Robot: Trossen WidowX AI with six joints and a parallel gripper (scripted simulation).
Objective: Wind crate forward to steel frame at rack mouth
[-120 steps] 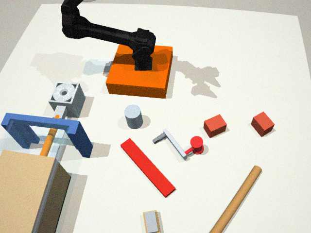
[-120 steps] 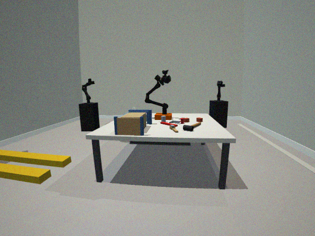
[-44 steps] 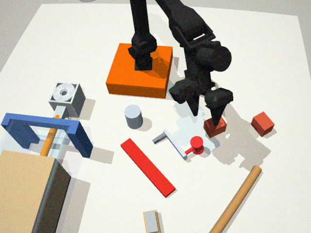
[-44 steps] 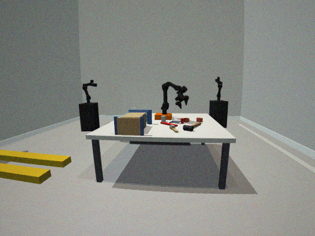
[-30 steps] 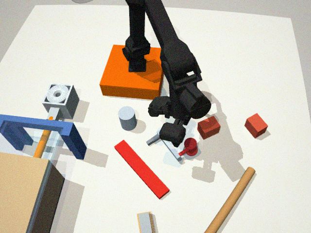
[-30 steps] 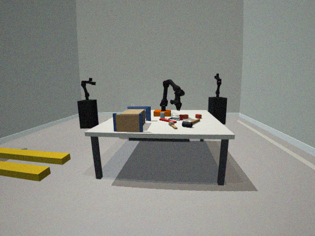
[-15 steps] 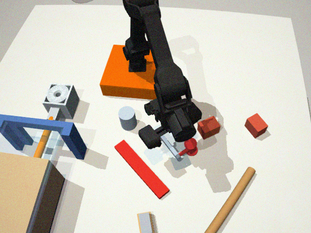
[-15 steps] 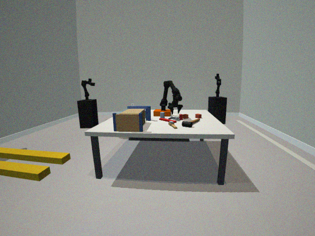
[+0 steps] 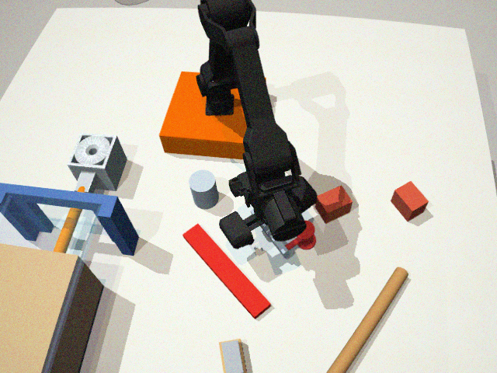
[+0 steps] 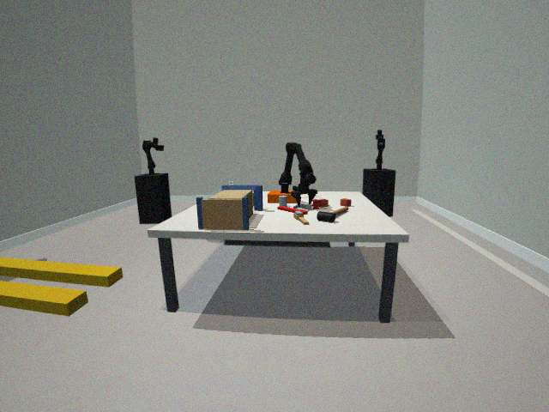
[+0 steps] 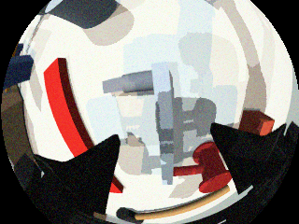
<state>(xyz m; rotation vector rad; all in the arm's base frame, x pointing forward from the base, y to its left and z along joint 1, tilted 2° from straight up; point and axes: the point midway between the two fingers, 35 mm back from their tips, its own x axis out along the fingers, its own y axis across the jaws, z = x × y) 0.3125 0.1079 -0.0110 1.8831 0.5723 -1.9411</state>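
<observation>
The winch handle lies 10 mm ahead of my gripper tip and 10 mm to the left of it. From my gripper tip the other things lie so: brush 300 mm ahead, 60 mm to the right; then red knob 20 mm ahead, 60 mm to the left, 10 mm above; then flat red bar 80 mm ahead, 90 mm to the right, 10 mm below.
</observation>
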